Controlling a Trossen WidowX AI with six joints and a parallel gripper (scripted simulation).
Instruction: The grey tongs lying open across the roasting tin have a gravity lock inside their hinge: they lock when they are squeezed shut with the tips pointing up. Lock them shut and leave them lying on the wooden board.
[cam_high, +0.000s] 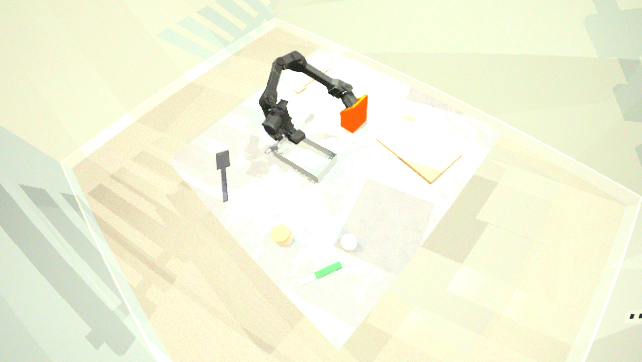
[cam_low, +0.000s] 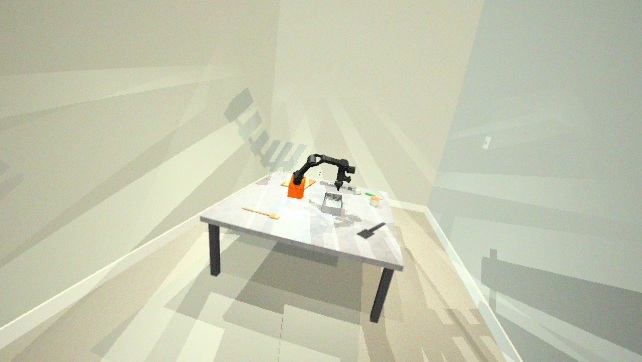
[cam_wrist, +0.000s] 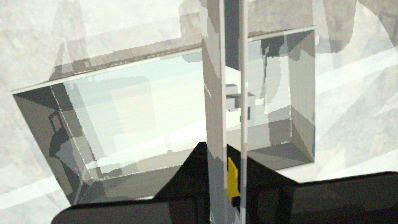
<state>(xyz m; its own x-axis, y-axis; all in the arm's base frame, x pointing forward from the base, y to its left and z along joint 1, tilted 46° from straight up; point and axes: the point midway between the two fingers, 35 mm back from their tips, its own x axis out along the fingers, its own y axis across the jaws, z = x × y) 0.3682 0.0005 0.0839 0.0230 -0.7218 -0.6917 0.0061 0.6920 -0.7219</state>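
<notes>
My gripper tip is 460 mm past the wooden board, 420 mm to the right of it and 150 mm above it. The rest, counted from my gripper tip: yellow mark: 40 mm above, 10 mm ahead; then roasting tin: 130 mm below, 30 mm to the left, 30 mm behind; then dark spatula: 310 mm ahead, 250 mm to the right, 150 mm below.
</notes>
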